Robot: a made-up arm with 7 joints. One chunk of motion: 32 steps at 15 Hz.
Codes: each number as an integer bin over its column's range. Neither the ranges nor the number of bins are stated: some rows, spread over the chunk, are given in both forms.
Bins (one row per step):
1: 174 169 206 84 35 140
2: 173 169 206 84 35 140
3: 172 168 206 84 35 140
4: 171 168 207 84 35 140
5: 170 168 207 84 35 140
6: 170 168 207 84 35 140
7: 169 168 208 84 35 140
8: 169 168 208 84 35 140
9: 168 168 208 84 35 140
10: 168 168 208 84 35 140
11: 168 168 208 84 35 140
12: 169 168 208 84 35 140
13: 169 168 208 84 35 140
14: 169 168 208 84 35 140
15: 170 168 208 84 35 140
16: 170 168 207 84 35 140
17: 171 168 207 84 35 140
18: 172 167 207 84 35 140
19: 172 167 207 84 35 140
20: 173 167 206 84 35 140
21: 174 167 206 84 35 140
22: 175 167 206 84 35 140
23: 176 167 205 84 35 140
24: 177 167 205 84 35 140
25: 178 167 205 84 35 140
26: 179 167 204 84 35 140
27: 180 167 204 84 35 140
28: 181 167 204 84 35 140
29: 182 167 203 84 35 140
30: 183 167 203 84 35 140
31: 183 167 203 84 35 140
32: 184 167 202 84 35 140
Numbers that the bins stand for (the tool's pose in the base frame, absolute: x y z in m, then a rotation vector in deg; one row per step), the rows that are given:
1: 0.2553 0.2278 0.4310 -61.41 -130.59 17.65
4: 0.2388 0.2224 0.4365 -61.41 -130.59 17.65
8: 0.2278 0.2224 0.4420 -61.41 -130.59 17.65
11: 0.2224 0.2224 0.4420 -61.41 -130.59 17.65
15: 0.2333 0.2224 0.4420 -61.41 -130.59 17.65
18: 0.2443 0.2169 0.4365 -61.41 -130.59 17.65
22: 0.2608 0.2169 0.4310 -61.41 -130.59 17.65
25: 0.2773 0.2169 0.4255 -61.41 -130.59 17.65
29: 0.2992 0.2169 0.4145 -61.41 -130.59 17.65
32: 0.3102 0.2169 0.4090 -61.41 -130.59 17.65
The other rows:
2: 0.2498 0.2278 0.4310 -61.41 -130.59 17.65
3: 0.2443 0.2224 0.4310 -61.41 -130.59 17.65
5: 0.2333 0.2224 0.4365 -61.41 -130.59 17.65
6: 0.2333 0.2224 0.4365 -61.41 -130.59 17.65
7: 0.2278 0.2224 0.4420 -61.41 -130.59 17.65
9: 0.2224 0.2224 0.4420 -61.41 -130.59 17.65
10: 0.2224 0.2224 0.4420 -61.41 -130.59 17.65
12: 0.2278 0.2224 0.4420 -61.41 -130.59 17.65
13: 0.2278 0.2224 0.4420 -61.41 -130.59 17.65
14: 0.2278 0.2224 0.4420 -61.41 -130.59 17.65
16: 0.2333 0.2224 0.4365 -61.41 -130.59 17.65
17: 0.2388 0.2224 0.4365 -61.41 -130.59 17.65
19: 0.2443 0.2169 0.4365 -61.41 -130.59 17.65
20: 0.2498 0.2169 0.4310 -61.41 -130.59 17.65
21: 0.2553 0.2169 0.4310 -61.41 -130.59 17.65
23: 0.2663 0.2169 0.4255 -61.41 -130.59 17.65
24: 0.2718 0.2169 0.4255 -61.41 -130.59 17.65
26: 0.2827 0.2169 0.4200 -61.41 -130.59 17.65
27: 0.2882 0.2169 0.4200 -61.41 -130.59 17.65
28: 0.2937 0.2169 0.4200 -61.41 -130.59 17.65
30: 0.3047 0.2169 0.4145 -61.41 -130.59 17.65
31: 0.3047 0.2169 0.4145 -61.41 -130.59 17.65

